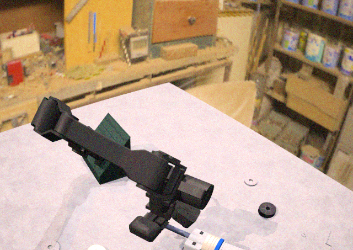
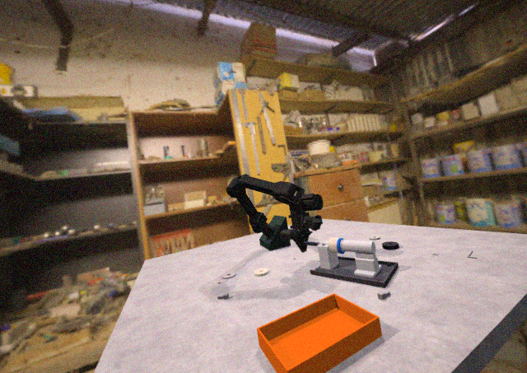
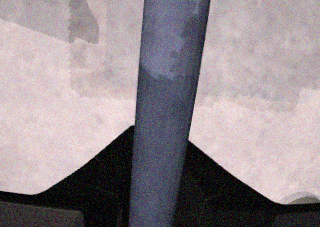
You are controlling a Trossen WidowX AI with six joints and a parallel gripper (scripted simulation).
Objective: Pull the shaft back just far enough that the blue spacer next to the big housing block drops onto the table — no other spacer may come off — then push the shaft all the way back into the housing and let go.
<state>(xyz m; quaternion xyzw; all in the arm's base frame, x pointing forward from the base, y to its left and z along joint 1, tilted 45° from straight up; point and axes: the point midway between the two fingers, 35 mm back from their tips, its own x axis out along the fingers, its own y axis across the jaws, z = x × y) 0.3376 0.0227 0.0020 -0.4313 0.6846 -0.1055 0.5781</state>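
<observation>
The shaft lies 6 cm ahead of my gripper tip, 3 cm to the left of it and 3 cm above it. From my gripper tip the other things lie so: black ring (34 cm to the left, 8 cm ahead, 4 cm below); then white disc (17 cm to the right, 4 cm below, 3 cm behind); then blue spacer (14 cm ahead, 7 cm to the left, 3 cm above).
</observation>
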